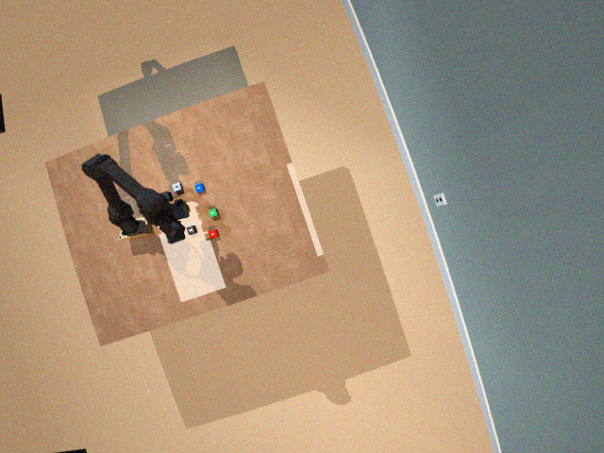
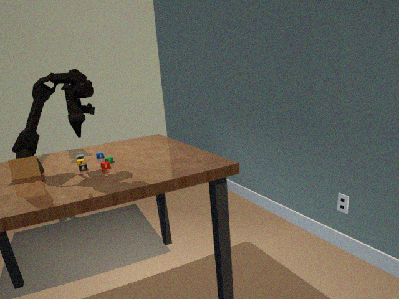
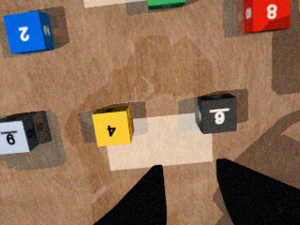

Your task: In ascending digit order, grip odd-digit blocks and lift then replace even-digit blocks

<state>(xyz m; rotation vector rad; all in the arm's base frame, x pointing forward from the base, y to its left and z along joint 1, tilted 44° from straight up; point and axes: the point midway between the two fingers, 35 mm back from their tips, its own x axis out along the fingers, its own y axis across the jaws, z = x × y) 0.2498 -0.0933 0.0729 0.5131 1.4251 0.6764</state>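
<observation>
My gripper tip is now 12 cm above the black block and 4 cm to the left of it. The rest, counted from my gripper tip: yellow block: 12 cm below, 5 cm to the left, 2 cm behind; green block: 12 cm below, 11 cm ahead, 1 cm to the left; red block: 12 cm below, 9 cm ahead, 8 cm to the right.
</observation>
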